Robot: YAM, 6 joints.
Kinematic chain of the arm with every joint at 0, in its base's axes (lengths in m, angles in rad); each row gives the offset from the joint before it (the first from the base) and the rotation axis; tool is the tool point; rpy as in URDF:
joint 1: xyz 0 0 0.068 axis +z
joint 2: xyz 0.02 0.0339 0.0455 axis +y
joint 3: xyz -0.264 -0.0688 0 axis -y
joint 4: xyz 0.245 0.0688 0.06 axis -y
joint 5: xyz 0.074 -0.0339 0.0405 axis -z
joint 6: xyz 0.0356 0 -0.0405 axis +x
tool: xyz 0 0 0 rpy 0 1.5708 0
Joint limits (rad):
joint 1: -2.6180..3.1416
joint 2: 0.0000..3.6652
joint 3: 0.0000..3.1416
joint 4: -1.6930..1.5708
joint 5: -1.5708..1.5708
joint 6: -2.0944..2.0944
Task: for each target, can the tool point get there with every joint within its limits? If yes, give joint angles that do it. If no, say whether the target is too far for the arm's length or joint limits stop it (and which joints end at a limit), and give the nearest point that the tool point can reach.
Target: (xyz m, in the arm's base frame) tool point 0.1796 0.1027 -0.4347
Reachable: no: joint limits stop it (at a limit: joint 2) | nearest point 0.1845 0.1055 -0.3785 | short by 0.056 m
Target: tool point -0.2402 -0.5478 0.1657
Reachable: yes | joints -1.9455 2.8783 2.8400 -0.6869 0.7049 0.5866
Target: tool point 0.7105 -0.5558 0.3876
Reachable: no: too far | nearest point 0.4865 -0.3806 0.2992 | short by 0.298 m
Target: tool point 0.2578 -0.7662 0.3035
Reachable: no: too far | nearest point 0.2004 -0.5956 0.2601 | short by 0.185 m
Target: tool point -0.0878 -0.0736 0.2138
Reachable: yes | joints -2.1429 1.0261 0.6117 -1.4224 1.2651 0.4099
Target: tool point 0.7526 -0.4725 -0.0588
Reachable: no: too far | nearest point 0.5368 -0.3370 -0.0083 | short by 0.260 m
